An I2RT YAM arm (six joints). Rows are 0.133 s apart.
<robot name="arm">
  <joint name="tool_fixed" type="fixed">
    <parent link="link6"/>
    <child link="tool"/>
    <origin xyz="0 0 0" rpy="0 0 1.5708"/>
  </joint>
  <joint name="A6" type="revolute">
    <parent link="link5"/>
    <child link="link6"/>
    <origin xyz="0.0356 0 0.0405" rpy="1.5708 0 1.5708"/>
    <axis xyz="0 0 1"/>
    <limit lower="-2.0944" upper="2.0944"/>
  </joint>
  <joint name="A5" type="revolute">
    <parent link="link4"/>
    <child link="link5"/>
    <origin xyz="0.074 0.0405 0.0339" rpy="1.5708 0 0"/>
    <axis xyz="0 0 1"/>
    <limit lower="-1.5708" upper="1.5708"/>
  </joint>
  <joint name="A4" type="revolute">
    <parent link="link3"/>
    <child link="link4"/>
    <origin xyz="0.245 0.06 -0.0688"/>
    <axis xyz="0 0 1"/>
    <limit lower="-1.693" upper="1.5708"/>
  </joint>
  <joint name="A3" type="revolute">
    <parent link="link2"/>
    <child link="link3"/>
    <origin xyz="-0.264 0 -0.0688" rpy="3.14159 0 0"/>
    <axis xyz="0 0 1"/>
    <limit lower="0" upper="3.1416"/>
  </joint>
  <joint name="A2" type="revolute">
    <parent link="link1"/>
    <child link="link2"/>
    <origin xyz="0.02 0.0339 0.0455" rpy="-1.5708 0 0"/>
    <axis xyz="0 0 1"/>
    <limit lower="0" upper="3.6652"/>
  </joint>
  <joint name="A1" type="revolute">
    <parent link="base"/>
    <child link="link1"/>
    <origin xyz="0 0 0.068"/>
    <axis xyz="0 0 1"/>
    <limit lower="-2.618" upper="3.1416"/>
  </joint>
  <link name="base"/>
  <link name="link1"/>
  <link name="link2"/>
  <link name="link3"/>
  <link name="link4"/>
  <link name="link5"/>
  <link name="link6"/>
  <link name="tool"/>
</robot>
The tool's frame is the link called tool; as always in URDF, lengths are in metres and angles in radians.
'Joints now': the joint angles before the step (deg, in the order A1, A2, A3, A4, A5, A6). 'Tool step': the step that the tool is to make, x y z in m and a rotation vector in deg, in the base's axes. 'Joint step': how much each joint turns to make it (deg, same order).
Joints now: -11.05 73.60 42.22 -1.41 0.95 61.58
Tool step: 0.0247 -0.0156 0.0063 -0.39 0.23 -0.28
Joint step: -2.14 6.15 6.15 -0.13 -1.33 -1.37
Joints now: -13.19 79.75 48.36 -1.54 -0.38 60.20
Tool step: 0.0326 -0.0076 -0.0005 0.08 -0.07 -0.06
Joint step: 0.01 7.63 6.55 1.13 0.01 0.12
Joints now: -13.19 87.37 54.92 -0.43 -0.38 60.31
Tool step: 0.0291 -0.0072 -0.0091 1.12 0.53 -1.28
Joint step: -0.01 7.25 5.49 0.99 0.53 1.51
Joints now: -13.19 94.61 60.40 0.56 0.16 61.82
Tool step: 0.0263 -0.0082 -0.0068 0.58 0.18 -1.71
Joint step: -0.20 6.30 5.72 0.25 0.96 1.27
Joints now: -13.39 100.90 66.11 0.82 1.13 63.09
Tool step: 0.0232 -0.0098 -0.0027 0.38 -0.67 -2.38
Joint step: -0.46 5.25 5.77 0.00 1.31 1.51
